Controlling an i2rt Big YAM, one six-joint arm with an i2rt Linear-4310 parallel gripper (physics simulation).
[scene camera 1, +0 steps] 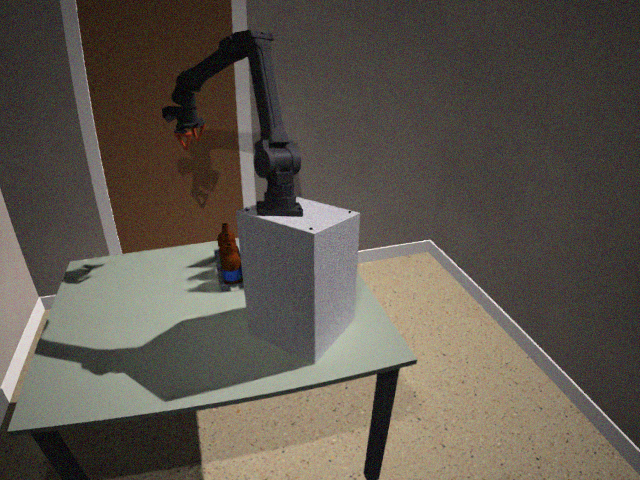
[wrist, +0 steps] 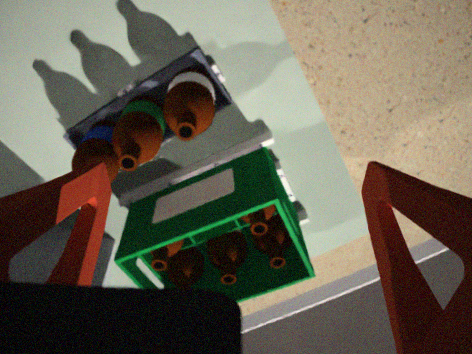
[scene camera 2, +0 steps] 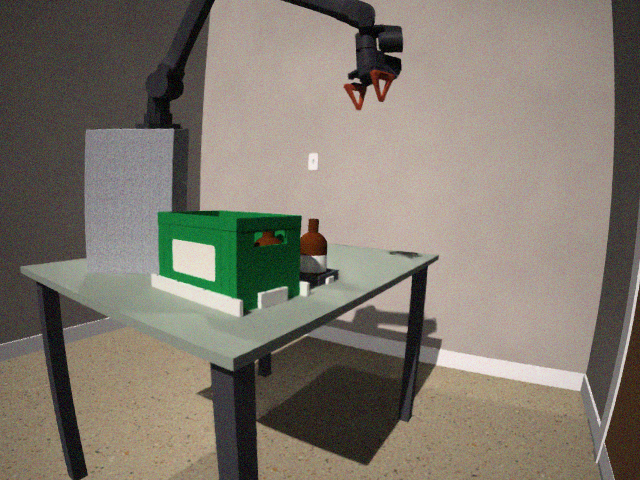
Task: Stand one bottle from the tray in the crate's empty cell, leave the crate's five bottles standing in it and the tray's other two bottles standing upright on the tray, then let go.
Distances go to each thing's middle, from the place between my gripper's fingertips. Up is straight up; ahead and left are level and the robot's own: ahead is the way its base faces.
Now: the green-labelled bottle (wrist: pixel 137 137) 190 mm behind my hand, 110 mm to the right of it and 380 mm below it. Round my hand: white strip (scene camera 2: pixel 217 301) (160 mm behind, 430 mm to the right, 450 mm below).
